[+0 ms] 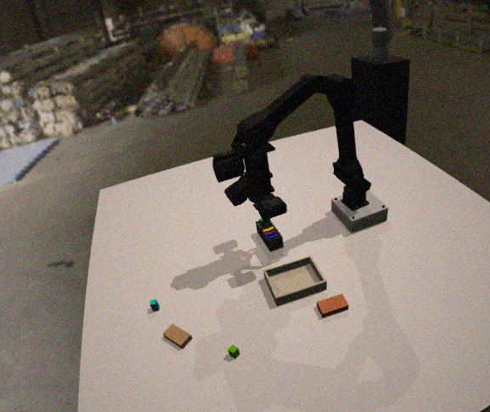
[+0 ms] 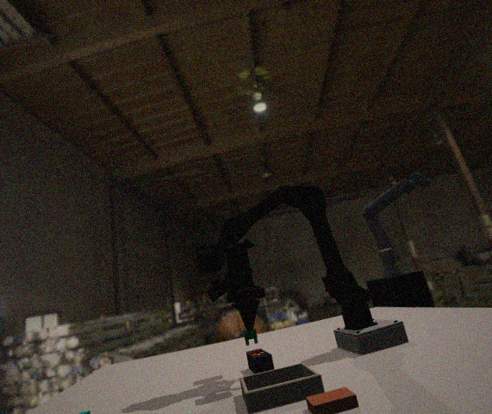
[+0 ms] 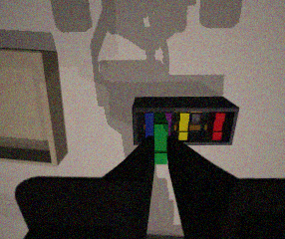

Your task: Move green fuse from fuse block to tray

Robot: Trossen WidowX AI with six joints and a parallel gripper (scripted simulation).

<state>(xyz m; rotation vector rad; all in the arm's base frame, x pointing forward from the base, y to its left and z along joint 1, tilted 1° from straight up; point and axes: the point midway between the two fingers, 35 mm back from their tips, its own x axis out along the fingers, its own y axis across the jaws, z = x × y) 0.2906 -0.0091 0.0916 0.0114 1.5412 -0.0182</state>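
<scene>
The tray lies 16 cm to the left of my gripper tip and 9 cm below it. The rest, counted from my gripper tip: blue fuse: 7 cm below, 2 cm behind, 1 cm to the left; green fuse: 1 cm below; purple fuse: 7 cm below, 2 cm behind, 1 cm to the right.
</scene>
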